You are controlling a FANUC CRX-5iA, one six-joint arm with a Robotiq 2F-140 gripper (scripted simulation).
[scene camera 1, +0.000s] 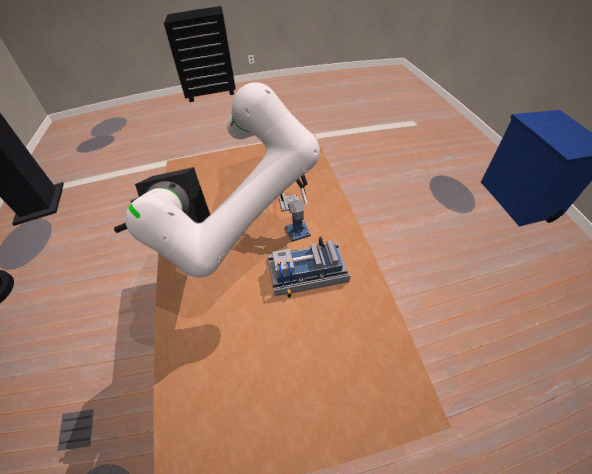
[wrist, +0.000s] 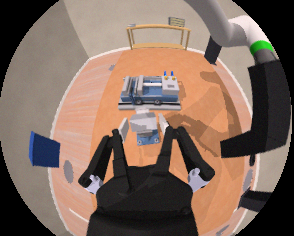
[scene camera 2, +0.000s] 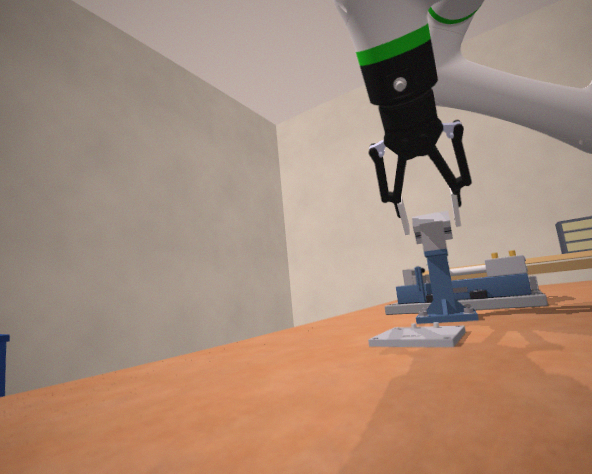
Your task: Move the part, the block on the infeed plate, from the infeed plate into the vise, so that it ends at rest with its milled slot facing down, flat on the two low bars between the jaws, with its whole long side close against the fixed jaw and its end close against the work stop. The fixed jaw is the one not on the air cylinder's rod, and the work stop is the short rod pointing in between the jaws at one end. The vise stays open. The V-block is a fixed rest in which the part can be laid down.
Observation:
In view: the gripper (scene camera 2: 431,226).
The gripper shows as well in the wrist view (wrist: 143,120).

